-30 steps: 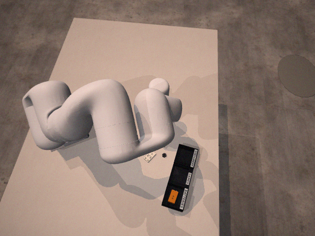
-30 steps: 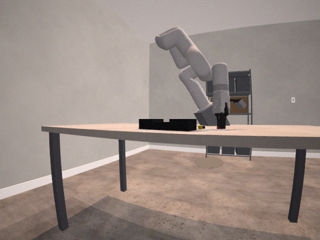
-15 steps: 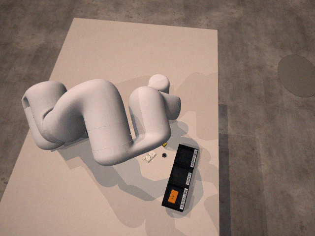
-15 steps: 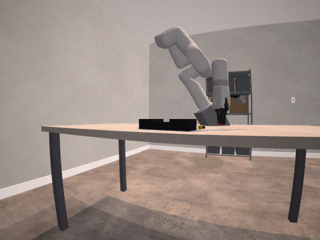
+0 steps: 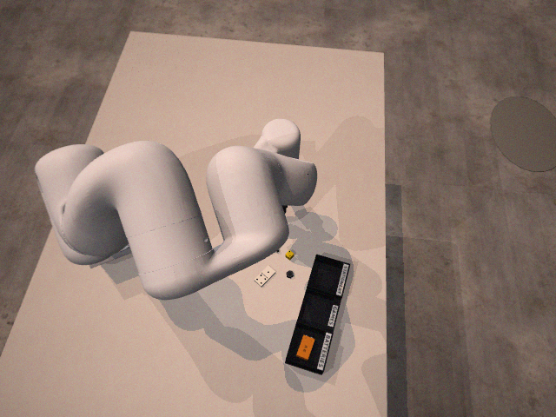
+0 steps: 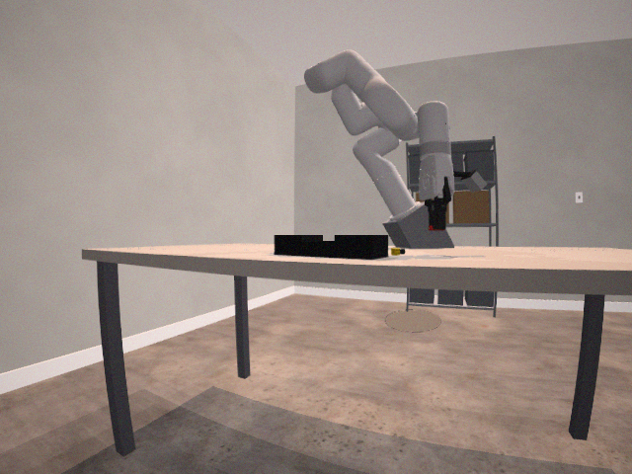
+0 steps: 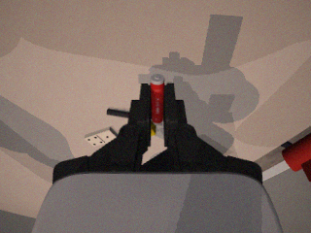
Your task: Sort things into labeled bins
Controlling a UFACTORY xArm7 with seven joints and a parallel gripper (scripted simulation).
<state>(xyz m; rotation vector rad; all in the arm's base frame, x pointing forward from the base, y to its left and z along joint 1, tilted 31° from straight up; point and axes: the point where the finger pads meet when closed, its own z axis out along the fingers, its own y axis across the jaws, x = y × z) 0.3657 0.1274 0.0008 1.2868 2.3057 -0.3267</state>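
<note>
Right now the orange battery is 90 mm ahead of my hand, 300 mm to the right of it and 60 mm below it. Also, from my hand: black screw: 90 mm to the right, 70 mm below; yellow die: 40 mm ahead, 100 mm to the right, 70 mm below; red stick: 20 mm below.
</note>
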